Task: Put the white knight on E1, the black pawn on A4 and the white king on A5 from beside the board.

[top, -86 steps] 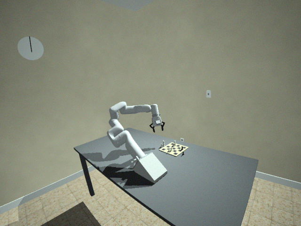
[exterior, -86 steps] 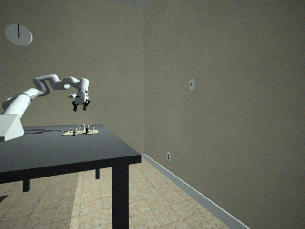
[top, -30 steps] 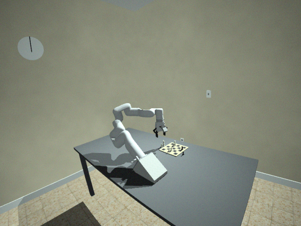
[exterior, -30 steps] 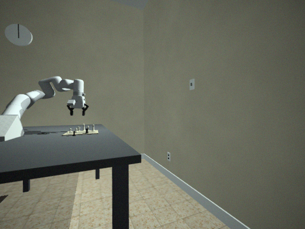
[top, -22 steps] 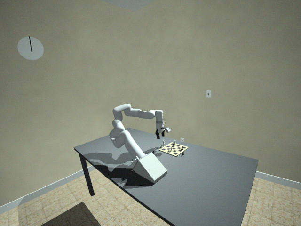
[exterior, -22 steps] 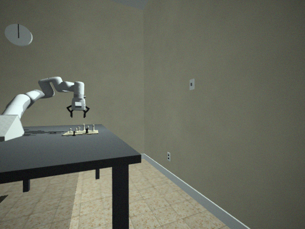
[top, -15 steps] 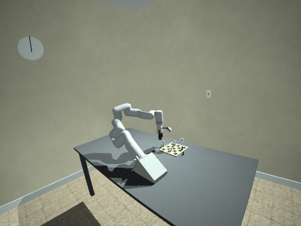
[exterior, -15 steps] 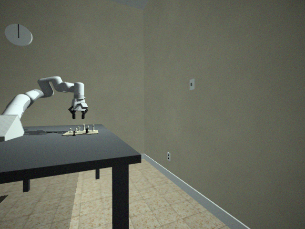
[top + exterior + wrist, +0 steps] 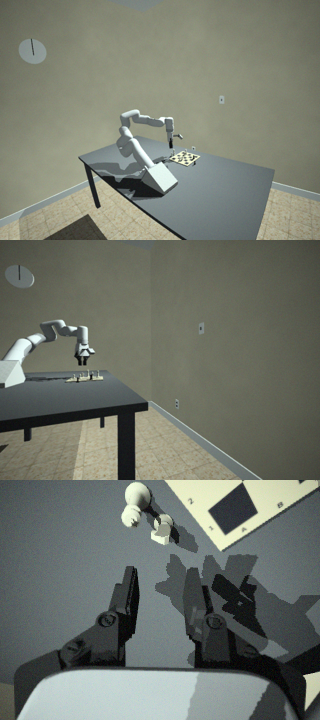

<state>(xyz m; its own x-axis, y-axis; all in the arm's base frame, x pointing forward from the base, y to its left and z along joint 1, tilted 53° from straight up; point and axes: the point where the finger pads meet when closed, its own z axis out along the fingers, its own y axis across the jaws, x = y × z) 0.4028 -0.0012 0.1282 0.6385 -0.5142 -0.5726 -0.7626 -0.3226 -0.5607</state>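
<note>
Right now my hand is 10 cm above the white knight. Round my hand: black pawn: 28 cm to the right, 10 cm below, 3 cm behind; then white king: 9 cm below, 4 cm ahead, 1 cm to the right; then chessboard: 14 cm to the right, 11 cm below, 2 cm ahead.
</note>
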